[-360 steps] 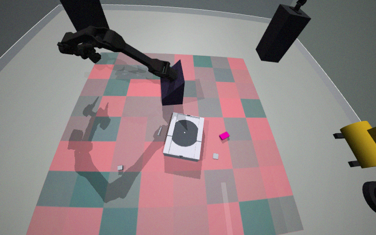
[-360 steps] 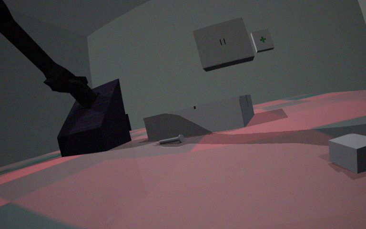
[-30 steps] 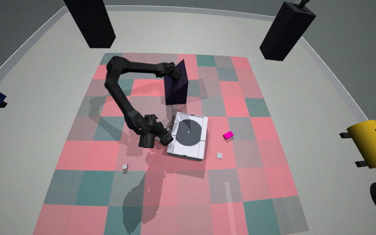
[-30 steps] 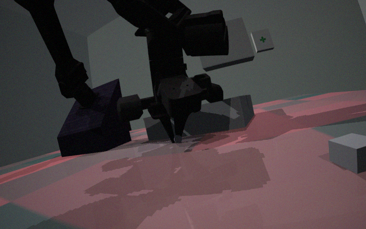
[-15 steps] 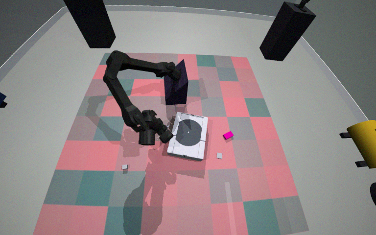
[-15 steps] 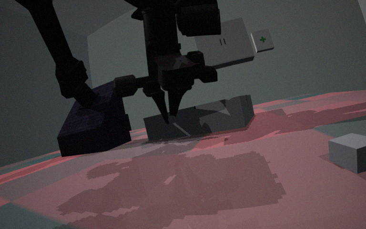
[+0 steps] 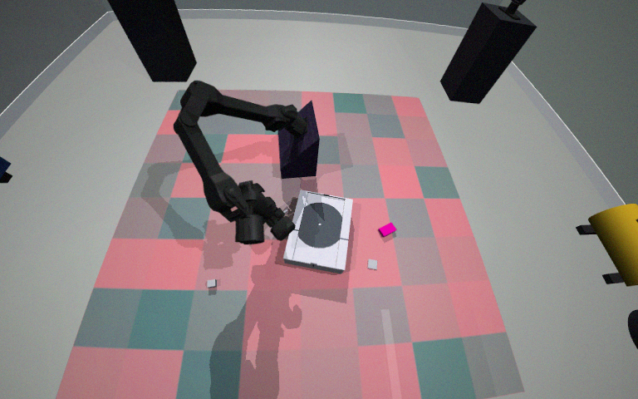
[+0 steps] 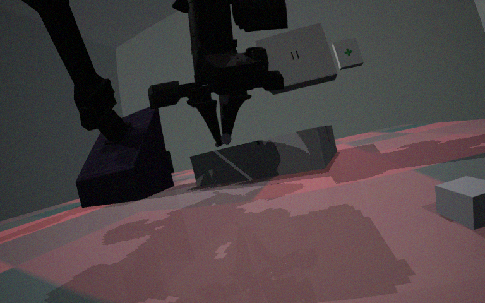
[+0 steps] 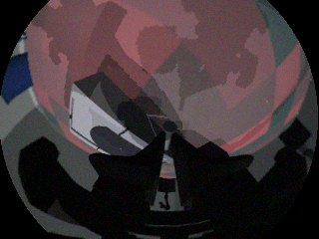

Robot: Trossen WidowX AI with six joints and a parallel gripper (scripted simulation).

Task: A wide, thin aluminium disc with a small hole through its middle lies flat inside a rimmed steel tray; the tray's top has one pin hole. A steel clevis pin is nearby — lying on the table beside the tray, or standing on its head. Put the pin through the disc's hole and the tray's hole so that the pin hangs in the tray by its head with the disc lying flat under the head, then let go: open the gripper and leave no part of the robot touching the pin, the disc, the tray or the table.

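My gripper tip is now 2 cm short of the dark aluminium disc, 13 cm to the right of it and 1 cm above it. From my gripper tip the other things lie so: steel clevis pin: right at my gripper tip; then grey cube: 21 cm ahead, 19 cm to the right, 6 cm below; then steel tray: 3 cm ahead, 14 cm to the left, 2 cm below.
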